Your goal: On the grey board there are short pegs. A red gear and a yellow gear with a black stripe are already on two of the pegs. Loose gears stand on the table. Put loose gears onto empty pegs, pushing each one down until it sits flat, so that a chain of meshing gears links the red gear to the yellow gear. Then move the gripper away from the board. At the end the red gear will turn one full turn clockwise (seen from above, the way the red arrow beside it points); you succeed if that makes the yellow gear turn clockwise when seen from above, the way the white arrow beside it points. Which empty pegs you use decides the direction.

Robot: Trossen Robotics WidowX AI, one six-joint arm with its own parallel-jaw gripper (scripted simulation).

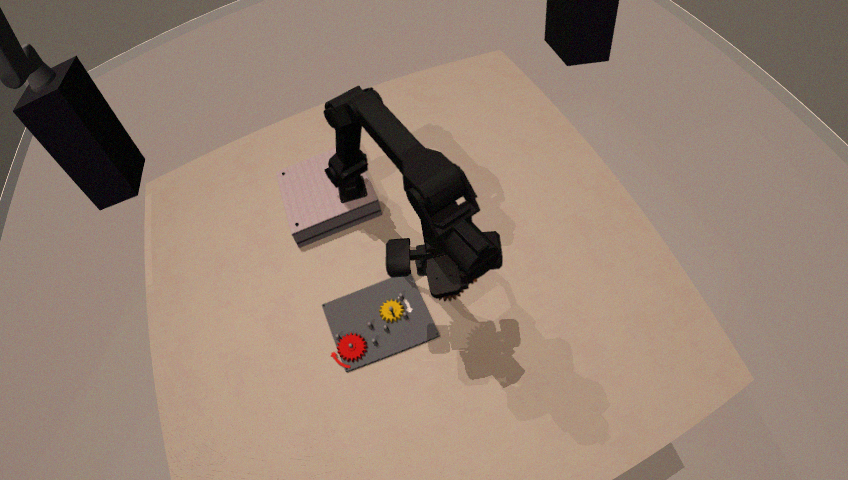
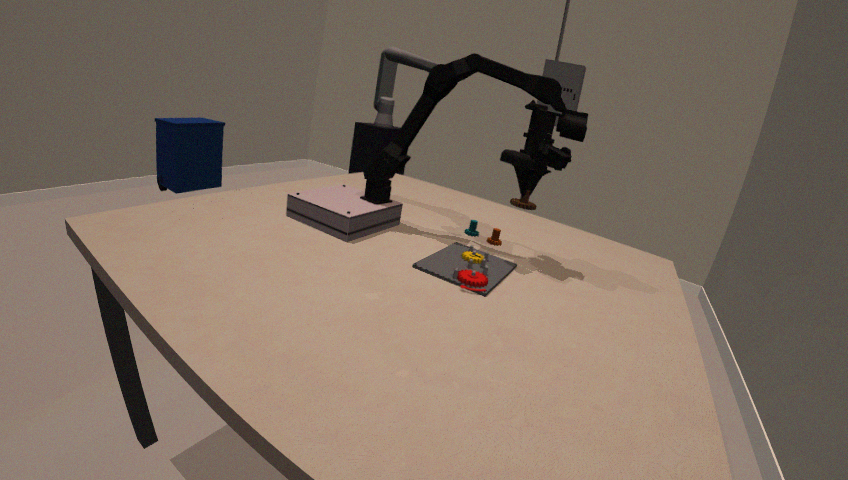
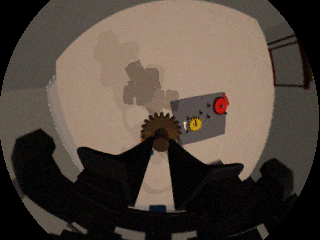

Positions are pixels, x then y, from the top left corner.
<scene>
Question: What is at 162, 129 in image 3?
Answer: A brown gear.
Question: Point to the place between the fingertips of my gripper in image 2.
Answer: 525, 195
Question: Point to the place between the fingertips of my gripper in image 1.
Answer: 446, 278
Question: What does my gripper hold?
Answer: A brown gear.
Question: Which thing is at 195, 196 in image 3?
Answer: My gripper.
</scene>
